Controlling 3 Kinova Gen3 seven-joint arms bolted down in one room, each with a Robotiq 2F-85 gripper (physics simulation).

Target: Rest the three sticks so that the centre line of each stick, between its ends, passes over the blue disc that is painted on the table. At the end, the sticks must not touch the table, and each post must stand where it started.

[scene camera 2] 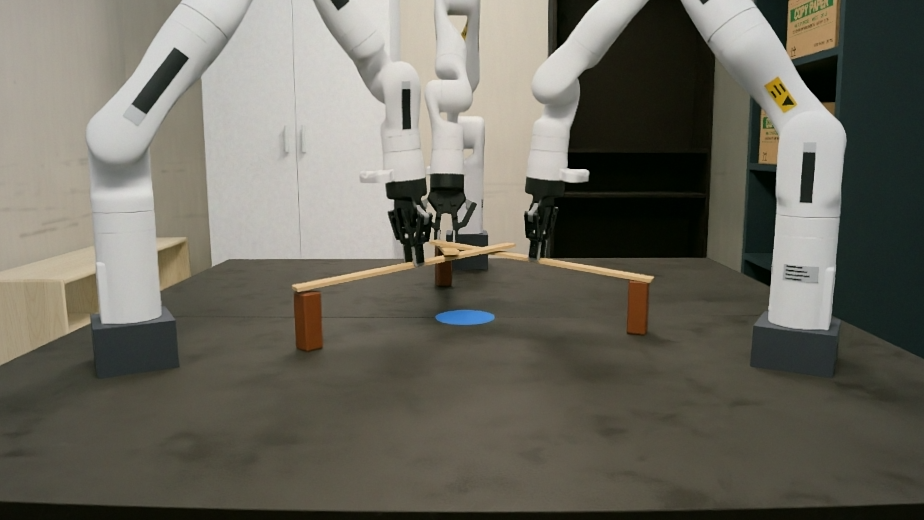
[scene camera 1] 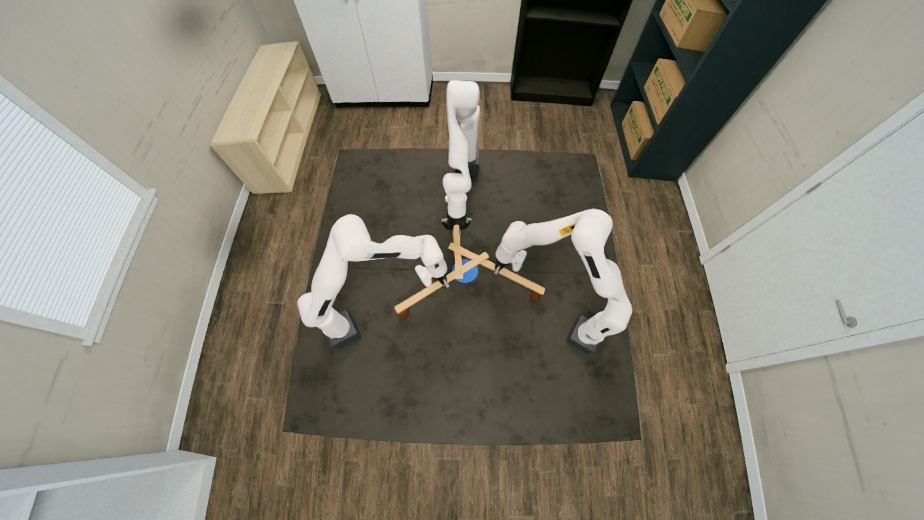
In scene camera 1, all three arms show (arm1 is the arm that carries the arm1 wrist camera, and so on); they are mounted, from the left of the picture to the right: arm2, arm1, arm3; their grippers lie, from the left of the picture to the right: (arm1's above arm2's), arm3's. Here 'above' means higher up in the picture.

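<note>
A left stick (scene camera 1: 420, 298) (scene camera 2: 355, 275), a right stick (scene camera 1: 523, 281) (scene camera 2: 581, 267) and a middle stick (scene camera 1: 459, 262) (scene camera 2: 448, 250) cross one another above the blue disc (scene camera 1: 471, 274) (scene camera 2: 464, 316). The outer ends of the left and right sticks lie at the tops of the left post (scene camera 1: 404, 314) (scene camera 2: 308, 321) and right post (scene camera 1: 535, 296) (scene camera 2: 638, 308). The back post (scene camera 2: 443, 274) stands upright. Arm2's gripper (scene camera 1: 444, 282) is shut on the left stick, arm3's gripper (scene camera 1: 497, 269) on the right stick, arm1's gripper (scene camera 1: 456, 224) on the middle stick's outer end. Exact contacts are too small to tell.
The three arms reach in over the dark table (scene camera 1: 452, 388) (scene camera 2: 452, 420) from left, back and right. In scene camera 2, three grippers hang close together around the crossing. A wooden shelf (scene camera 1: 236, 119), white cabinet (scene camera 1: 368, 58) and dark shelves stand beyond the table.
</note>
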